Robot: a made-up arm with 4 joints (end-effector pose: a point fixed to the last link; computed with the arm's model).
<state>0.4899 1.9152 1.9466 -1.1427</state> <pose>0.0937 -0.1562 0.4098 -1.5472 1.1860 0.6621</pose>
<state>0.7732 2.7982 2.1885 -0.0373</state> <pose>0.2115 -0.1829 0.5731 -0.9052 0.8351 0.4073</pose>
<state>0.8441 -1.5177 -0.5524 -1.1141</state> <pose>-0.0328 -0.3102 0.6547 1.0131 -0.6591 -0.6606</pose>
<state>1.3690 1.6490 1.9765 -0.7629</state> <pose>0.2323 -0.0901 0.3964 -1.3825 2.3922 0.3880</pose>
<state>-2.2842 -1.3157 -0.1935 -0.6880</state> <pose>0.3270 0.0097 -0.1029 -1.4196 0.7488 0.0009</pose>
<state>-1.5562 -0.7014 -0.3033 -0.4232</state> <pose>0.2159 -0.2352 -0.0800 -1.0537 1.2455 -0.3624</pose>
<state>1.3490 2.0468 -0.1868 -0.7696</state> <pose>0.3731 -0.1317 0.5678 -1.6349 0.4517 -1.8682</pose>
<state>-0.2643 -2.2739 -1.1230 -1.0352</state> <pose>-0.1324 -0.5162 0.2341 2.3312 -0.1711 -0.8495</pose>
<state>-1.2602 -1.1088 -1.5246 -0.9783</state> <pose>0.1839 -0.3218 -0.0607 -2.0167 0.6679 -1.3314</pose>
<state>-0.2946 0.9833 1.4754 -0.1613</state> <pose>0.1011 -0.4021 0.2267 -0.1193 1.5913 0.2110</pose>
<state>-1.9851 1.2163 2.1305 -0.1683</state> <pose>0.2488 -0.2036 0.0633 0.2662 -0.3072 1.3555</pose>
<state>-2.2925 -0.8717 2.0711 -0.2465</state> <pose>0.2181 0.0113 -0.0530 -0.9054 1.0947 2.2119</pose>
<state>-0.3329 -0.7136 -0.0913 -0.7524</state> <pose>-0.0593 -0.4387 0.1167 2.1770 -2.2180 0.1451</pose>
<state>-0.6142 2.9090 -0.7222 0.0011</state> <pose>-0.0838 -0.4185 0.1528 2.1268 -0.5763 -1.6031</pose>
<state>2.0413 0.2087 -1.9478 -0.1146</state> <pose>0.3142 0.0102 0.3611 2.4790 1.3177 -0.0941</pose>
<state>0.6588 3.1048 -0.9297 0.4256</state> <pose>0.0214 -0.2695 0.4621 1.1683 -1.4660 -1.3467</pose>
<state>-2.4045 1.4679 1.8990 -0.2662</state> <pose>0.2906 -0.1838 0.0709 0.6009 -0.8355 1.0302</pose>
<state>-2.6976 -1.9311 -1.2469 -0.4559</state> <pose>0.3660 0.0456 0.0612 -0.8890 -0.1614 -0.8691</pose>
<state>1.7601 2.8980 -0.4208 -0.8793</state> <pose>0.4348 0.0508 0.5555 -1.3066 -0.1580 -1.6535</pose>
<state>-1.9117 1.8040 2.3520 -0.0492</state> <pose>0.2126 -0.2737 0.0536 0.3489 -0.6959 1.1243</pose>
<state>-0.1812 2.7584 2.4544 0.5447</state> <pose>0.1015 -0.4460 0.4094 0.0568 0.3150 0.6997</pose>
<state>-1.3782 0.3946 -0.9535 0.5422</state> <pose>-0.0043 -0.3490 0.0112 0.6957 0.2501 -1.6200</pose>
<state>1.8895 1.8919 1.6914 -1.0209</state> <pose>0.2734 -0.0471 0.3070 1.9409 -2.2389 -0.2274</pose>
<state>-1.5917 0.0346 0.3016 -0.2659</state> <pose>0.2420 -0.2555 -0.0453 -0.1571 1.2381 -0.0061</pose>
